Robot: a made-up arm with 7 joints. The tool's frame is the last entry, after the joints.
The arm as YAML. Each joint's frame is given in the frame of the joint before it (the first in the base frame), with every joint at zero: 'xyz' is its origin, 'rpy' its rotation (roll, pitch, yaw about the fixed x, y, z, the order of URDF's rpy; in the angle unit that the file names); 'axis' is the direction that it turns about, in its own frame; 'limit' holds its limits. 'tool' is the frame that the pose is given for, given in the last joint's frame.
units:
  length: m
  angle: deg
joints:
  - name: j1
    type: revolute
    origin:
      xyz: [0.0, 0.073, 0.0]
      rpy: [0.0, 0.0, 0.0]
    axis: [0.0, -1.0, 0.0]
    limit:
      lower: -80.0
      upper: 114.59
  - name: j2
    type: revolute
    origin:
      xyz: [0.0, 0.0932, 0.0]
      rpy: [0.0, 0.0, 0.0]
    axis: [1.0, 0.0, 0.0]
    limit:
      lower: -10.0
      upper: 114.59
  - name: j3
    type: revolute
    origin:
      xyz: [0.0, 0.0, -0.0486]
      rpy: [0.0, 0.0, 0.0]
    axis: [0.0, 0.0, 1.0]
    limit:
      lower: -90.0
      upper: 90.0
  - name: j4
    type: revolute
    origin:
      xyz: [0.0, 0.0, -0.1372]
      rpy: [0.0, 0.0, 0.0]
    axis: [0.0, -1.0, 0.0]
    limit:
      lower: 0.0
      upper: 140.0
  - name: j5
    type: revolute
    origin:
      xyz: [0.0, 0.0, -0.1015]
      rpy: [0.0, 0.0, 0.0]
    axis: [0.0, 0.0, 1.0]
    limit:
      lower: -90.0
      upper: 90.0
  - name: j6
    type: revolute
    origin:
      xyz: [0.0, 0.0, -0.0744]
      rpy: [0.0, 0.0, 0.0]
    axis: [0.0, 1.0, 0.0]
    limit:
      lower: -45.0
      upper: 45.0
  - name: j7
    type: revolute
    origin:
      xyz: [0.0, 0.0, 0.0]
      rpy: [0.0, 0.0, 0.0]
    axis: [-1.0, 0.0, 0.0]
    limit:
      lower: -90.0
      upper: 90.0
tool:
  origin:
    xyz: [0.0, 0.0, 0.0]
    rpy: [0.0, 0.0, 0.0]
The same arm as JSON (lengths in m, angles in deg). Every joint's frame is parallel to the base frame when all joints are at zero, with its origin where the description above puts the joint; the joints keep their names.
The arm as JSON. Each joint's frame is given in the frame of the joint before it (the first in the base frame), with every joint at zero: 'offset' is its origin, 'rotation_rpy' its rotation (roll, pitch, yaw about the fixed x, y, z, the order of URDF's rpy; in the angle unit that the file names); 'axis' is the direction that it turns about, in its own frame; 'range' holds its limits. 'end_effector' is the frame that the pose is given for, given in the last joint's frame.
{
  "length_unit": "m",
  "angle_unit": "deg",
  "chain": [
    {
      "id": "j1",
      "offset": [
        0.0,
        0.073,
        0.0
      ],
      "rotation_rpy": [
        0.0,
        0.0,
        0.0
      ],
      "axis": [
        0.0,
        -1.0,
        0.0
      ],
      "range": [
        -80.0,
        114.59
      ]
    },
    {
      "id": "j2",
      "offset": [
        0.0,
        0.0932,
        0.0
      ],
      "rotation_rpy": [
        0.0,
        0.0,
        0.0
      ],
      "axis": [
        1.0,
        0.0,
        0.0
      ],
      "range": [
        -10.0,
        114.59
      ]
    },
    {
      "id": "j3",
      "offset": [
        0.0,
        0.0,
        -0.0486
      ],
      "rotation_rpy": [
        0.0,
        0.0,
        0.0
      ],
      "axis": [
        0.0,
        0.0,
        1.0
      ],
      "range": [
        -90.0,
        90.0
      ]
    },
    {
      "id": "j4",
      "offset": [
        0.0,
        0.0,
        -0.1372
      ],
      "rotation_rpy": [
        0.0,
        0.0,
        0.0
      ],
      "axis": [
        0.0,
        -1.0,
        0.0
      ],
      "range": [
        0.0,
        140.0
      ]
    },
    {
      "id": "j5",
      "offset": [
        0.0,
        0.0,
        -0.1015
      ],
      "rotation_rpy": [
        0.0,
        0.0,
        0.0
      ],
      "axis": [
        0.0,
        0.0,
        1.0
      ],
      "range": [
        -90.0,
        90.0
      ]
    },
    {
      "id": "j6",
      "offset": [
        0.0,
        0.0,
        -0.0744
      ],
      "rotation_rpy": [
        0.0,
        0.0,
        0.0
      ],
      "axis": [
        0.0,
        1.0,
        0.0
      ],
      "range": [
        -45.0,
        45.0
      ]
    },
    {
      "id": "j7",
      "offset": [
        0.0,
        0.0,
        0.0
      ],
      "rotation_rpy": [
        0.0,
        0.0,
        0.0
      ],
      "axis": [
        -1.0,
        0.0,
        0.0
      ],
      "range": [
        -90.0,
        90.0
      ]
    }
  ],
  "end_effector": {
    "offset": [
      0.0,
      0.0,
      0.0
    ],
    "rotation_rpy": [
      0.0,
      0.0,
      0.0
    ]
  }
}

